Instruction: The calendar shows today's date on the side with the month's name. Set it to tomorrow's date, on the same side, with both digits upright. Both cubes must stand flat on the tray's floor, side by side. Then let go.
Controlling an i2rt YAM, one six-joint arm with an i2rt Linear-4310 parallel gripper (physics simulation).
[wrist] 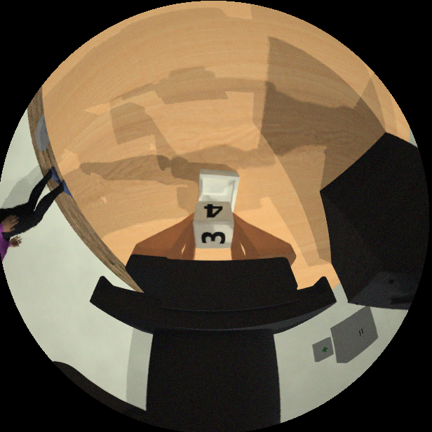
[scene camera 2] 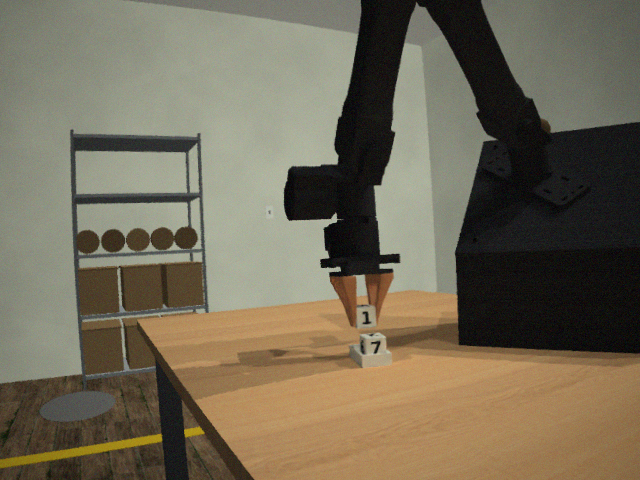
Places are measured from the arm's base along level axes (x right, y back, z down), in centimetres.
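Pixels of known places: gripper, fingertip midpoint: (scene camera 2: pixel 363 325); arm's base at its link origin: (scene camera 2: pixel 532 178).
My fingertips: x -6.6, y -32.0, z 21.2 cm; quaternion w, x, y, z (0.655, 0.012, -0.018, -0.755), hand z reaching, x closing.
Ahead of a thing's pixels: the offset from my fingertips to its top centre. "pt": to the spot under its first point. Level surfaces: height alone.
My gripper (scene camera 2: pixel 366 321) (wrist: pixel 212 217) is shut on a white cube @[dy +0.0, dx +0.3, dz -2.8 cm] (scene camera 2: pixel 366 316) (wrist: pixel 213 234) and holds it a little above the tray. The held cube shows a 1 in the scene view, and a 4 and a 3, both turned sideways, in the wrist view. The other white cube @[dy +0.6, dx -2.4, dz +1.0 cm] (scene camera 2: pixel 373 345) sits in the white tray @[pt dy +0.8, dx -4.3, dz +4.0 cm] (scene camera 2: pixel 377 359) (wrist: pixel 235 188) and shows an upright 7 in the scene view. In the wrist view it is hidden behind the held cube, and the far part of the tray's floor shows bare. The month's name does not show in either view.
The tray stands on the wooden table @[dz +5.0 cm] (scene camera 2: pixel 439 413) (wrist: pixel 235 120). A large black block (scene camera 2: pixel 542 299) (wrist: pixel 375 215) stands to the right, with the arm's base on top. The table's left edge (scene camera 2: pixel 191 403) and a shelf rack (scene camera 2: pixel 73 206) are at the left.
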